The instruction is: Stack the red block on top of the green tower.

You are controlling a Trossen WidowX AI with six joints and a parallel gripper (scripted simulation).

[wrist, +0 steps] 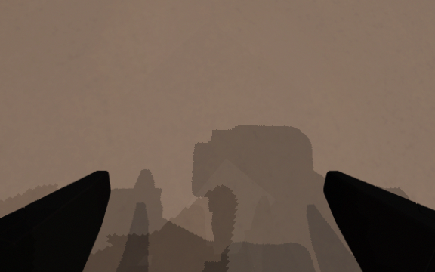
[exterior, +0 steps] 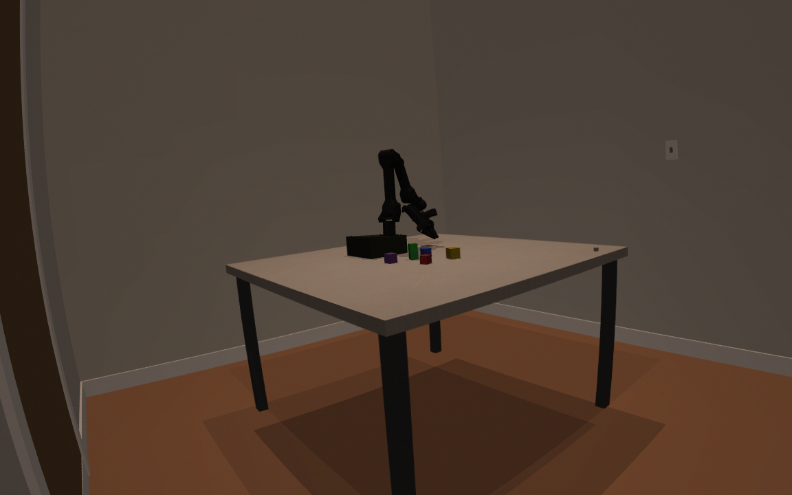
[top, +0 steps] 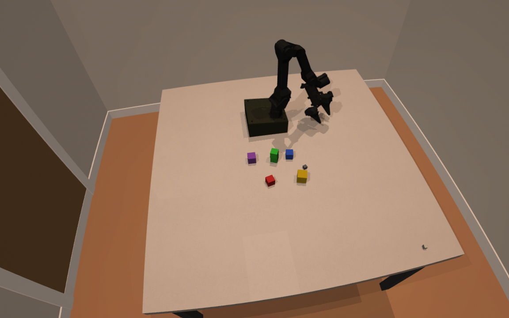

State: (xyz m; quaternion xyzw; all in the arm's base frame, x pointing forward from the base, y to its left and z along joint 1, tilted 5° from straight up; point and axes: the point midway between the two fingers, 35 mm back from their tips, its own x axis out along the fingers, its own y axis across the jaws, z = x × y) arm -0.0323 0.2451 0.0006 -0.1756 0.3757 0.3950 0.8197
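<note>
The red block lies 38 cm ahead of my gripper tip, 28 cm to the right of it and 2 cm below it. The rest, counted from my gripper tip: yellow block 36 cm ahead, 14 cm to the right, 2 cm below; then small grey cube 29 cm ahead, 12 cm to the right, 3 cm below; then blue block 23 cm ahead, 19 cm to the right, 2 cm below.
</note>
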